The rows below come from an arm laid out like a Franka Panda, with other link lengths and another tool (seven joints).
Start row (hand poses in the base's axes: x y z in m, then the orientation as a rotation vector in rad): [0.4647, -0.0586, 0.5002, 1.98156, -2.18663, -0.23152]
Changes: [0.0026, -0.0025, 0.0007, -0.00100, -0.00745, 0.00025]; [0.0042, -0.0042, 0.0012, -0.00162, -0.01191, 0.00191]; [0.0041, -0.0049, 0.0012, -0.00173, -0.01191, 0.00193]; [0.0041, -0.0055, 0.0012, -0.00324, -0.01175, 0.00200]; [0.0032, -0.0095, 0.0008, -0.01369, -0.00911, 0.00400]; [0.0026, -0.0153, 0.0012, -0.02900, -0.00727, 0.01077]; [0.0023, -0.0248, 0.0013, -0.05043, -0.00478, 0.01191]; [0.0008, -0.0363, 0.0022, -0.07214, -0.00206, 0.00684]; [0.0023, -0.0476, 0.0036, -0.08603, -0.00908, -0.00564]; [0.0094, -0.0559, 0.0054, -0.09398, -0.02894, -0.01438]
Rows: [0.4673, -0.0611, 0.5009, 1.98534, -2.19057, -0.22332]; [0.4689, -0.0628, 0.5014, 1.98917, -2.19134, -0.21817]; [0.4688, -0.0635, 0.5014, 1.98914, -2.19128, -0.21804]; [0.4688, -0.0641, 0.5014, 1.98833, -2.19064, -0.21646]; [0.4679, -0.0681, 0.5010, 1.98348, -2.18365, -0.20681]; [0.4673, -0.0739, 0.5014, 1.98142, -2.17060, -0.19031]; [0.4670, -0.0834, 0.5015, 1.96980, -2.16097, -0.16844]; [0.4655, -0.0949, 0.5024, 1.95143, -2.15739, -0.14752]; [0.4670, -0.1062, 0.5038, 1.93467, -2.16957, -0.12718]; [0.4741, -0.1145, 0.5056, 1.93147, -2.18733, -0.10062]
